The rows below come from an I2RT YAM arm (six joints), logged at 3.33 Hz.
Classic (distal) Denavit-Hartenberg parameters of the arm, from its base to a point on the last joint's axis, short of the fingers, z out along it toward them. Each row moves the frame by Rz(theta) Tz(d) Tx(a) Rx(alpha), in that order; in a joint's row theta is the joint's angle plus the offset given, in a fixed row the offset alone. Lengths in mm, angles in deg.
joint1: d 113.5; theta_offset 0; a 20; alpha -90
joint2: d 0; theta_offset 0; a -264; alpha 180
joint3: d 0; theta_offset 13.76; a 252.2; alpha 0
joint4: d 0; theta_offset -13.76; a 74; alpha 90
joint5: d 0; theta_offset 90; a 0; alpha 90
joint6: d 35.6; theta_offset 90; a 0; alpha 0
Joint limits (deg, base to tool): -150..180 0..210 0..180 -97..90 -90..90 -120..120
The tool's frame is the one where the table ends.
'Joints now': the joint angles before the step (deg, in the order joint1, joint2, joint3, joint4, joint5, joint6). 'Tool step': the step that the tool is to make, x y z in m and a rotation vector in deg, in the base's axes. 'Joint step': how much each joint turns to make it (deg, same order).
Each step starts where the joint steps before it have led.
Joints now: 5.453, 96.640, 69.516, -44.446, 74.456, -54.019
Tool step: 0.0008, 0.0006, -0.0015, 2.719, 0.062, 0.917
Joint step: 0.000, 0.001, 0.004, 0.216, -2.863, -0.023
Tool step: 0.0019, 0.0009, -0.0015, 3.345, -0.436, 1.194
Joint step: -0.006, 0.005, 0.001, 0.913, -3.500, -0.167
